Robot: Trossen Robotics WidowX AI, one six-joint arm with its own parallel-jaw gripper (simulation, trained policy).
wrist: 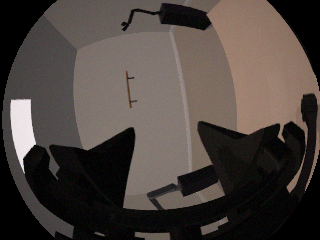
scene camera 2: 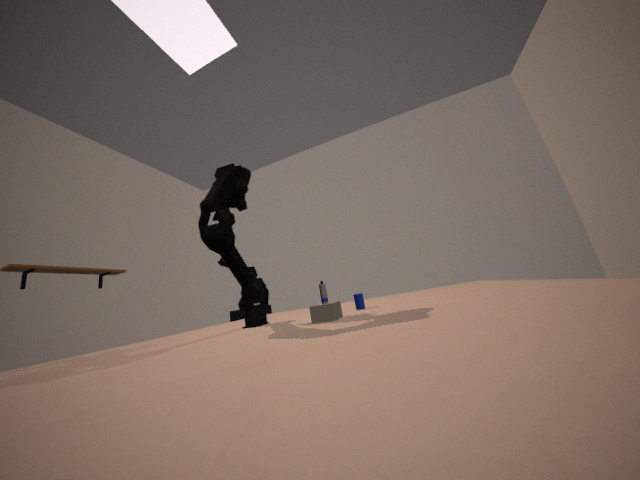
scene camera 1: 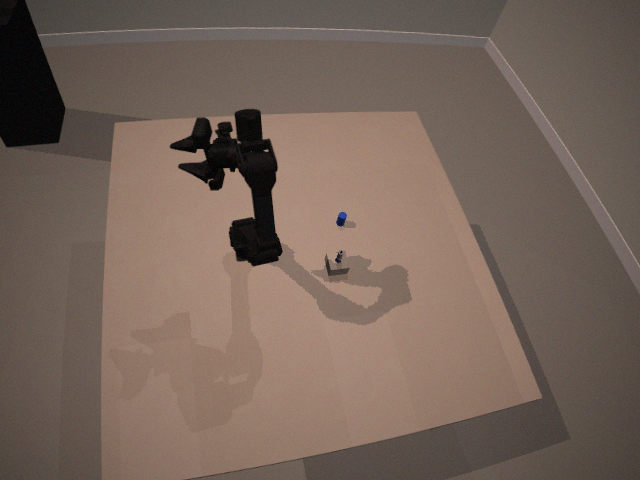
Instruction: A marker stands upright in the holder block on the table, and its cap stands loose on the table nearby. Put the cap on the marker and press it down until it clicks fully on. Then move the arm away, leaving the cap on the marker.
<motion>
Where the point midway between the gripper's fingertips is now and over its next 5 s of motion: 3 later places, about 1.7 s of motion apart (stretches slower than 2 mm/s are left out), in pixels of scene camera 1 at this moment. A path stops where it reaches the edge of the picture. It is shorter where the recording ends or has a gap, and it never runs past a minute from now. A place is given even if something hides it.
My gripper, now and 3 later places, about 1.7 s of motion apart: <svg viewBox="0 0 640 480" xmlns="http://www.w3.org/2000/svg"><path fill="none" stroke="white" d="M174 156L189 127L227 123L278 140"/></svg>
</motion>
